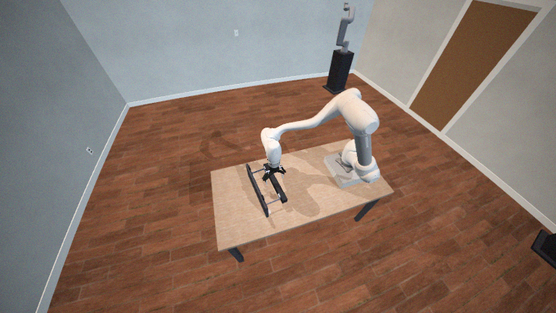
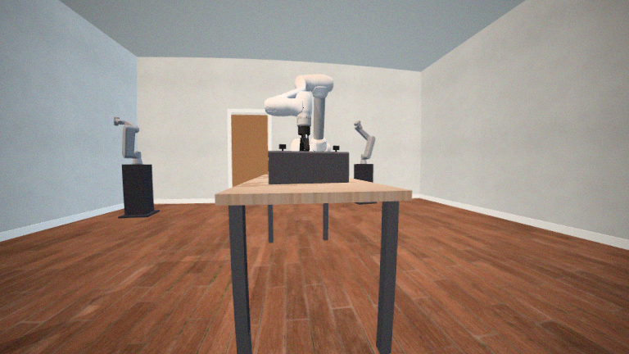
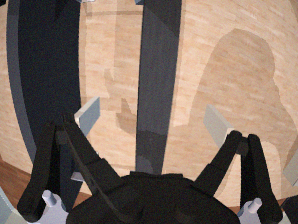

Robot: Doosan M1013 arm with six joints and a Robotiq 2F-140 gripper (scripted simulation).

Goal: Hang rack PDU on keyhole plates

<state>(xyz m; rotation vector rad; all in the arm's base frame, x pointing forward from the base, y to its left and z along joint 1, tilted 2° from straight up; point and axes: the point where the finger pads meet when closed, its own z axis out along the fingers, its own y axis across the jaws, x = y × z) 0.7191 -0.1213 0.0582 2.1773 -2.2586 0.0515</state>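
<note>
The rack PDU is 30 mm below my hand and 20 mm ahead of it. The rest, counted from my hand: mounting panel (160 mm ahead, 40 mm below, 10 mm to the right).
</note>
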